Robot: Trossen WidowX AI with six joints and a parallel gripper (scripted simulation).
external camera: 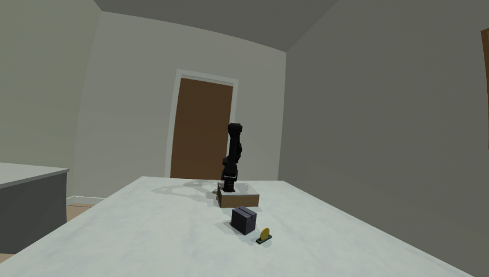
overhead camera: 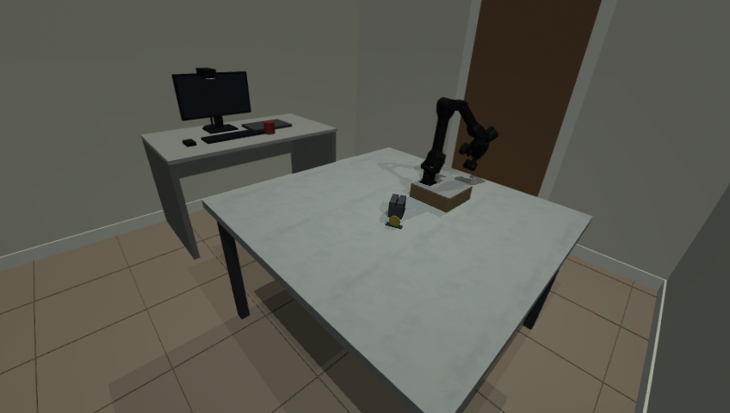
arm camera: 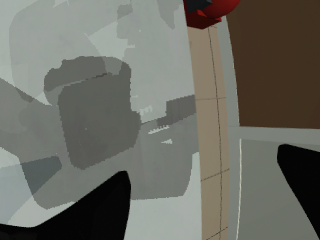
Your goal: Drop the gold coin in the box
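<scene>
Now: gripper tip 710 mm short of the gold coin, 10 mm to the left of it and 70 mm above it.
</scene>
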